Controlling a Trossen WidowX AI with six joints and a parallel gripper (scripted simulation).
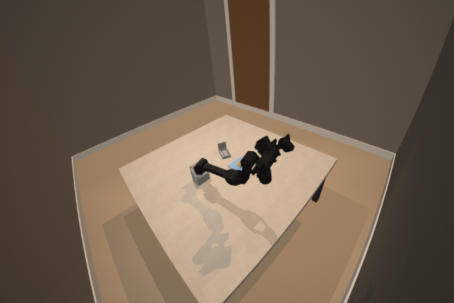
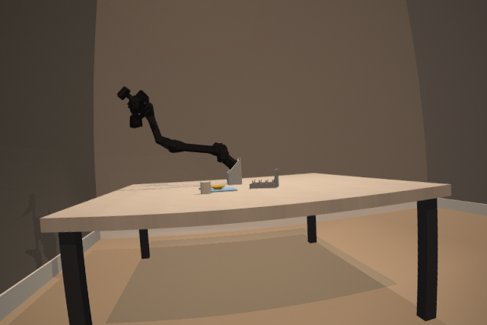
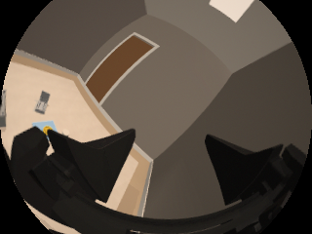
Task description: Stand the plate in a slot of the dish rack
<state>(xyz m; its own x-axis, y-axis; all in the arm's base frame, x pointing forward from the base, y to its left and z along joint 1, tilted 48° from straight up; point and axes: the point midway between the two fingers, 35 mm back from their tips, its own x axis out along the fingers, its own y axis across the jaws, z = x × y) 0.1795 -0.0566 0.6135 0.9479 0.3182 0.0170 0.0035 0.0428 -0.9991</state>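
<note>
Right now my gripper tip is 46 cm above the yellow plate, 39 cm to the right of it and 8 cm short of it. Also, from my gripper tip: blue spoon (47 cm below, 34 cm to the left, 4 cm behind); then light blue mat (47 cm below, 40 cm to the left, 7 cm ahead); then white cup (45 cm below, 33 cm to the left, 18 cm ahead).
</note>
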